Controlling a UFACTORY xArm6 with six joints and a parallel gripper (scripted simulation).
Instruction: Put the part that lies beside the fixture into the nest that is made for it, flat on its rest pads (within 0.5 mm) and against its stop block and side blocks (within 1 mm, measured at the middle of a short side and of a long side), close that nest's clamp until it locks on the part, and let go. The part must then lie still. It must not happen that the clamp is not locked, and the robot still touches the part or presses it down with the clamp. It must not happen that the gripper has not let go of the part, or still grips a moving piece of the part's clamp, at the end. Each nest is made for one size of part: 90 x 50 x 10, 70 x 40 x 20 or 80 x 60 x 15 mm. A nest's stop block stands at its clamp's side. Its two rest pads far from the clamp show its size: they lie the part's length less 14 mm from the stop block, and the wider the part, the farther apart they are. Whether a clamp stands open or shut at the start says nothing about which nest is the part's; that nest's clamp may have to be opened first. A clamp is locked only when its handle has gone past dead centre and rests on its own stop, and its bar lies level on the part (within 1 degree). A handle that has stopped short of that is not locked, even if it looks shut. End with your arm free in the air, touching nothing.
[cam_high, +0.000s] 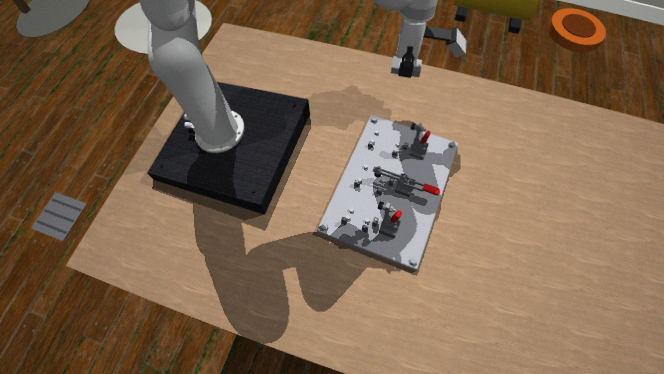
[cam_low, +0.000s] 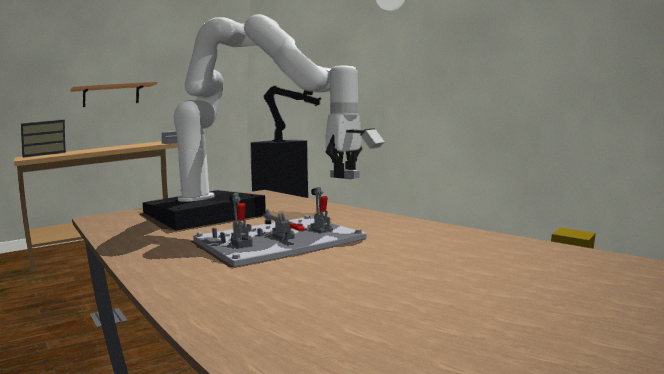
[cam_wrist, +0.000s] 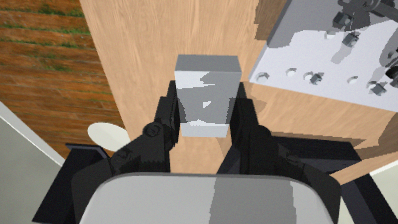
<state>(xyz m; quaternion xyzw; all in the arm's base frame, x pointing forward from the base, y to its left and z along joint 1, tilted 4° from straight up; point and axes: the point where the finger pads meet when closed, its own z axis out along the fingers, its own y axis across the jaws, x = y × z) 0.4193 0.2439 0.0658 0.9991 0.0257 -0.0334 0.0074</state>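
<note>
My gripper is now 1 cm above the grey block. Round my hand: clamp: 4 cm ahead, 38 cm to the right, 7 cm below; fixture plate: 3 cm ahead, 26 cm to the right, 13 cm below.
</note>
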